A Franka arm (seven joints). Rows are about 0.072 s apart.
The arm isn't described. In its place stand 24 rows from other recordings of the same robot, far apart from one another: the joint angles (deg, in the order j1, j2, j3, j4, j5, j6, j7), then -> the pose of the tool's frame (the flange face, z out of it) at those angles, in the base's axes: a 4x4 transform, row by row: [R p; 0 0 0 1], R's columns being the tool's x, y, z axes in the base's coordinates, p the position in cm.
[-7.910, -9.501, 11.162, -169.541, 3.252, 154.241, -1.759] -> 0.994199, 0.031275, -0.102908, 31.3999; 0.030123, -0.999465, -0.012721, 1.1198; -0.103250, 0.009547, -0.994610, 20.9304; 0, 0, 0, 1
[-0.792, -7.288, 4.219, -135.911, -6.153, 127.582, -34.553] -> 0.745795, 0.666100, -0.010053, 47.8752; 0.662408, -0.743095, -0.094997, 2.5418; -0.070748, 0.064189, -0.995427, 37.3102; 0, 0, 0, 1
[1.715, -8.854, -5.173, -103.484, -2.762, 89.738, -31.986] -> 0.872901, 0.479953, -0.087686, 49.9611; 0.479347, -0.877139, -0.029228, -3.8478; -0.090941, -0.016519, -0.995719, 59.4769; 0, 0, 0, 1
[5.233, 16.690, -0.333, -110.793, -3.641, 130.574, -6.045] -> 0.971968, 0.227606, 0.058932, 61.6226; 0.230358, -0.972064, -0.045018, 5.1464; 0.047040, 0.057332, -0.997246, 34.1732; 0, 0, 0, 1
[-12.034, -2.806, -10.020, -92.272, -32.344, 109.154, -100.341] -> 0.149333, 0.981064, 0.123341, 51.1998; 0.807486, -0.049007, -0.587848, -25.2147; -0.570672, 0.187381, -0.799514, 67.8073; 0, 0, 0, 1
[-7.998, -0.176, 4.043, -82.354, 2.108, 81.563, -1.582] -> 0.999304, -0.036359, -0.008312, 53.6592; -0.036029, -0.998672, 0.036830, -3.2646; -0.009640, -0.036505, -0.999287, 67.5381; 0, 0, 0, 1
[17.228, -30.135, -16.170, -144.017, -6.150, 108.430, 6.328] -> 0.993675, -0.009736, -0.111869, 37.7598; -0.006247, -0.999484, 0.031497, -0.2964; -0.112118, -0.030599, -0.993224, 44.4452; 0, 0, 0, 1
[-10.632, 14.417, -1.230, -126.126, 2.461, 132.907, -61.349] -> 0.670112, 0.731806, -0.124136, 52.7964; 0.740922, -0.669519, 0.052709, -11.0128; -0.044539, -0.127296, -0.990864, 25.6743; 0, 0, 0, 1
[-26.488, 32.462, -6.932, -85.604, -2.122, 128.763, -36.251] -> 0.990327, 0.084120, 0.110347, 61.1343; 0.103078, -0.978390, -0.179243, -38.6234; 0.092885, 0.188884, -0.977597, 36.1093; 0, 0, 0, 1
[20.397, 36.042, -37.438, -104.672, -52.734, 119.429, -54.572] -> 0.107304, 0.974011, -0.199469, 60.4996; 0.411317, -0.226143, -0.882994, -19.2812; -0.905154, 0.012704, -0.424893, 26.1824; 0, 0, 0, 1
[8.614, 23.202, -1.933, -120.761, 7.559, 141.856, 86.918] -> 0.066225, -0.996999, -0.040087, 57.3080; -0.995603, -0.068693, 0.063684, 6.6773; -0.066246, 0.035693, -0.997165, 21.8914; 0, 0, 0, 1
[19.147, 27.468, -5.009, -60.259, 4.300, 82.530, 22.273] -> 0.987337, -0.127106, -0.094919, 65.0248; -0.126679, -0.991888, 0.010539, 18.9141; -0.095489, 0.001618, -0.995429, 55.9308; 0, 0, 0, 1
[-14.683, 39.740, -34.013, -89.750, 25.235, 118.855, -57.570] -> 0.999355, 0.026661, -0.024055, 51.5364; 0.027729, -0.998593, 0.045203, -46.0415; -0.022816, -0.045841, -0.998688, 28.2356; 0, 0, 0, 1
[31.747, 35.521, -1.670, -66.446, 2.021, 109.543, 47.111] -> 0.951148, -0.290085, 0.105682, 64.0239; -0.298987, -0.950809, 0.081048, 38.0637; 0.076972, -0.108687, -0.991092, 44.9016; 0, 0, 0, 1
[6.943, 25.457, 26.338, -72.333, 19.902, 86.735, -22.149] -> 0.605861, 0.694479, -0.388113, 56.6342; 0.793155, -0.489280, 0.362645, 34.1635; 0.061953, -0.527546, -0.847264, 52.8328; 0, 0, 0, 1
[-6.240, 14.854, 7.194, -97.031, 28.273, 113.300, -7.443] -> 0.997460, -0.035956, 0.061489, 64.0655; -0.060481, -0.883532, 0.464449, 3.4164; 0.037628, -0.466988, -0.883463, 45.5096; 0, 0, 0, 1
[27.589, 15.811, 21.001, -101.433, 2.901, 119.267, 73.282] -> 0.887371, -0.455854, -0.069071, 43.0410; -0.444509, -0.885643, 0.134343, 46.6887; -0.122413, -0.088509, -0.988525, 41.9316; 0, 0, 0, 1
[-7.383, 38.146, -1.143, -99.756, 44.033, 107.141, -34.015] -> 0.973052, -0.084889, -0.214393, 61.6482; 0.090566, -0.714355, 0.693898, -3.8064; -0.212057, -0.694615, -0.687417, 17.7780; 0, 0, 0, 1
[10.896, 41.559, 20.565, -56.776, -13.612, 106.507, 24.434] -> 0.985156, 0.069707, 0.156871, 70.3893; 0.057226, -0.994928, 0.082720, 29.5465; 0.161841, -0.072515, -0.984149, 46.6147; 0, 0, 0, 1
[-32.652, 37.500, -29.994, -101.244, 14.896, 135.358, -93.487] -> 0.893987, 0.438305, -0.093151, 33.5557; 0.430827, -0.897912, -0.090230, -57.2796; -0.123190, 0.040533, -0.991555, 23.6065; 0, 0, 0, 1
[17.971, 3.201, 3.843, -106.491, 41.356, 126.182, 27.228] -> 0.912306, -0.389186, 0.127404, 55.5356; -0.377809, -0.679893, 0.628495, 24.5943; -0.157980, -0.621514, -0.767309, 52.2801; 0, 0, 0, 1
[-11.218, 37.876, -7.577, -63.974, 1.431, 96.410, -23.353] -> 0.989616, 0.100262, -0.102990, 69.9178; 0.098025, -0.994829, -0.026577, -20.6540; -0.105123, 0.016205, -0.994327, 42.1445; 0, 0, 0, 1
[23.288, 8.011, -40.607, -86.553, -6.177, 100.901, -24.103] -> 0.987921, 0.132447, 0.080439, 58.3487; 0.147594, -0.962395, -0.228063, -16.2452; 0.047208, 0.237180, -0.970318, 61.0059; 0, 0, 0, 1
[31.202, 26.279, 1.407, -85.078, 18.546, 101.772, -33.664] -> 0.490919, 0.818880, -0.297378, 55.2688; 0.870911, -0.452411, 0.191934, 38.3451; 0.022634, -0.353214, -0.935269, 40.1220; 0, 0, 0, 1
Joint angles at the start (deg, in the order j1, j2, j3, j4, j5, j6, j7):
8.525, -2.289, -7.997, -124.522, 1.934, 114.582, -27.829
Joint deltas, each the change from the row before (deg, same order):
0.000, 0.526, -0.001, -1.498, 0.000, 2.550, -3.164
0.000, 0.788, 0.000, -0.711, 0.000, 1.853, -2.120
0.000, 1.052, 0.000, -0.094, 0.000, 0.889, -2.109
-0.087, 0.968, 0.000, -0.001, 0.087, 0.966, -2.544
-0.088, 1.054, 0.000, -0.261, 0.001, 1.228, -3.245
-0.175, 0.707, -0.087, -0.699, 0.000, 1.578, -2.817
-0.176, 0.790, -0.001, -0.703, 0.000, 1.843, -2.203
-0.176, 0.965, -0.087, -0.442, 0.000, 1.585, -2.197
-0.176, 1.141, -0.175, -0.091, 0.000, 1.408, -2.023
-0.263, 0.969, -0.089, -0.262, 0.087, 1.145, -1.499
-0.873, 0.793, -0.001, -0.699, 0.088, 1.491, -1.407
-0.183, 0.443, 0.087, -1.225, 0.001, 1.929, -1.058
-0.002, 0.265, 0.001, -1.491, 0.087, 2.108, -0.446
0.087, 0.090, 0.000, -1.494, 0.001, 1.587, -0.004
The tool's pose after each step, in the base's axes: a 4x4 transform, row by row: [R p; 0 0 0 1], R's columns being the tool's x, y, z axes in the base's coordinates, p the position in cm. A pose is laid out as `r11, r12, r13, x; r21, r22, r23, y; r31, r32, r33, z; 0, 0, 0, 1`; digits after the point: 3 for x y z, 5 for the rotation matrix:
0.85555, 0.50256, -0.12436, 51.061; 0.50978, -0.85966, 0.03313, 0.636; -0.09026, -0.09174, -0.99168, 38.621; 0, 0, 0, 1
0.83743, 0.53364, -0.11806, 51.170; 0.54022, -0.84096, 0.03078, 0.633; -0.08286, -0.08956, -0.99253, 37.624; 0, 0, 0, 1
0.81712, 0.56334, -0.12231, 51.376; 0.57021, -0.82102, 0.02795, 0.638; -0.08467, -0.09258, -0.99210, 36.735; 0, 0, 0, 1
0.79307, 0.59677, -0.12211, 51.625; 0.60369, -0.79677, 0.02682, 0.569; -0.08129, -0.09499, -0.99215, 35.998; 0, 0, 0, 1
0.75925, 0.63899, -0.12338, 51.784; 0.64601, -0.76295, 0.02408, 0.487; -0.07875, -0.09798, -0.99207, 35.020; 0, 0, 0, 1
0.73072, 0.67202, -0.12015, 51.757; 0.67874, -0.73403, 0.02233, 0.238; -0.07319, -0.09787, -0.99250, 34.078; 0, 0, 0, 1
0.70744, 0.69754, -0.11389, 51.758; 0.70360, -0.71031, 0.02011, 0.061; -0.06687, -0.09436, -0.99329, 33.099; 0, 0, 0, 1
0.68410, 0.72096, -0.11054, 51.824; 0.72664, -0.68680, 0.01754, -0.193; -0.06327, -0.09233, -0.99372, 32.125; 0, 0, 0, 1
0.66324, 0.74069, -0.10718, 52.023; 0.74595, -0.66585, 0.01452, -0.527; -0.06062, -0.08958, -0.99413, 31.225; 0, 0, 0, 1
0.64925, 0.75281, -0.10839, 52.057; 0.75815, -0.65194, 0.01329, -0.860; -0.06066, -0.09080, -0.99402, 30.322; 0, 0, 0, 1
0.64348, 0.75780, -0.10807, 51.878; 0.76314, -0.64610, 0.01344, -1.670; -0.05963, -0.09112, -0.99405, 29.320; 0, 0, 0, 1
0.63144, 0.76849, -0.10353, 51.487; 0.77336, -0.63386, 0.01168, -1.778; -0.05665, -0.08744, -0.99456, 28.338; 0, 0, 0, 1
0.62724, 0.77272, -0.09737, 50.959; 0.77703, -0.62937, 0.01088, -1.797; -0.05287, -0.08248, -0.99519, 27.378; 0, 0, 0, 1
0.62652, 0.77330, -0.09735, 50.319; 0.77755, -0.62875, 0.00972, -1.731; -0.05369, -0.08178, -0.99520, 26.522; 0, 0, 0, 1

